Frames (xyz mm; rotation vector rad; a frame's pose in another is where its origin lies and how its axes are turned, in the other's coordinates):
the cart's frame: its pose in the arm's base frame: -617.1 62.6 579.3 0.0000 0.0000 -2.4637
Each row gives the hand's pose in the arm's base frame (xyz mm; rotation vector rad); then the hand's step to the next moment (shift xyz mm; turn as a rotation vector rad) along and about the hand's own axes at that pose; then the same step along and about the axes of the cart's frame.
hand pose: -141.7 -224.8 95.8 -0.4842 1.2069 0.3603
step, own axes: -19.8 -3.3 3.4 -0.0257 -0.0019 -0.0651
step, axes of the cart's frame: 2.2 -0.3 20.2 0.0692 -0.0085 0.0067
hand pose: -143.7 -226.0 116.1 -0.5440 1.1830 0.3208
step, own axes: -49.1 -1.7 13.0 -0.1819 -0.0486 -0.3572
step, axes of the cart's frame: 0.0 -10.2 49.8 0.3944 -0.0201 0.0840
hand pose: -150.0 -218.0 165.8 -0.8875 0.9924 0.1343
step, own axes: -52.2 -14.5 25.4 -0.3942 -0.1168 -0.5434
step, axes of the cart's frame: -9.9 -21.6 54.9 0.6331 -0.0636 0.2438
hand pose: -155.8 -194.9 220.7 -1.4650 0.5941 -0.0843
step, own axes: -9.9 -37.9 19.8 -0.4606 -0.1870 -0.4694
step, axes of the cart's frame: -19.4 -6.2 38.9 0.5834 -0.1324 0.3311
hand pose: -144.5 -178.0 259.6 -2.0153 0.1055 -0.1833
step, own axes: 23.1 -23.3 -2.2 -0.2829 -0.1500 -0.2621
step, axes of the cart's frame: -20.2 10.3 23.8 0.3307 -0.1086 0.2238
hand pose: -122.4 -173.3 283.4 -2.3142 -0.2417 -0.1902
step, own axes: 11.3 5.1 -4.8 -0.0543 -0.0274 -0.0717
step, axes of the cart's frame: -5.7 11.8 2.1 0.0746 -0.0086 0.0565
